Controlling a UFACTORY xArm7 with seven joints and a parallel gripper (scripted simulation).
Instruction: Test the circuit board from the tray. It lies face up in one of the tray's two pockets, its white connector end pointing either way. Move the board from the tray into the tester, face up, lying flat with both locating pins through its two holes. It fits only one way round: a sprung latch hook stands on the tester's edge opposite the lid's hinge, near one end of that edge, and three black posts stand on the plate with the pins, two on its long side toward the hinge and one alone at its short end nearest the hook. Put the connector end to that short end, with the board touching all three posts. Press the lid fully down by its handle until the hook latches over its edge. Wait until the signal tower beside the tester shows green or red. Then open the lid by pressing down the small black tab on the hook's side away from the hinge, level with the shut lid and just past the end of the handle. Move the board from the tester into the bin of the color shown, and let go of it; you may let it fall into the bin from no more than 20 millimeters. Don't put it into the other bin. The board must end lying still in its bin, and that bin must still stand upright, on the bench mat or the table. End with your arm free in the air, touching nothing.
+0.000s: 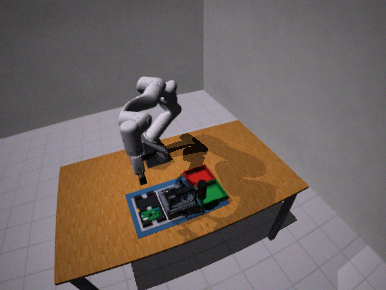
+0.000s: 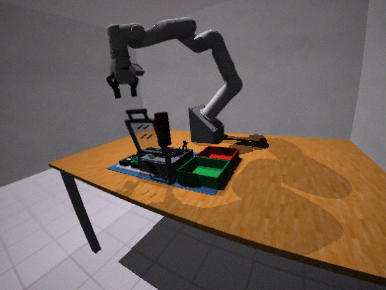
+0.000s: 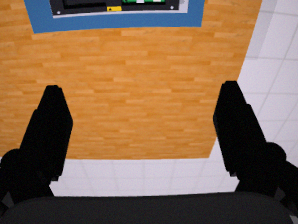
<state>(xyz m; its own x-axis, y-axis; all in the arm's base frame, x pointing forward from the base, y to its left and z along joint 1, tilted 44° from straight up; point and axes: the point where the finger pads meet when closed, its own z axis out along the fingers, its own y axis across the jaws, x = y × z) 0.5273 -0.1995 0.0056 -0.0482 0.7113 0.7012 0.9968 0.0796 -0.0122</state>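
Now: hand 310 mm above the green circuit board. Round my hand: grey tester plate 260 mm below, 170 mm to the left, 40 mm behind; tester lid 170 mm to the left, 150 mm below, 80 mm ahead; green bin 370 mm to the left, 320 mm below, 10 mm behind.
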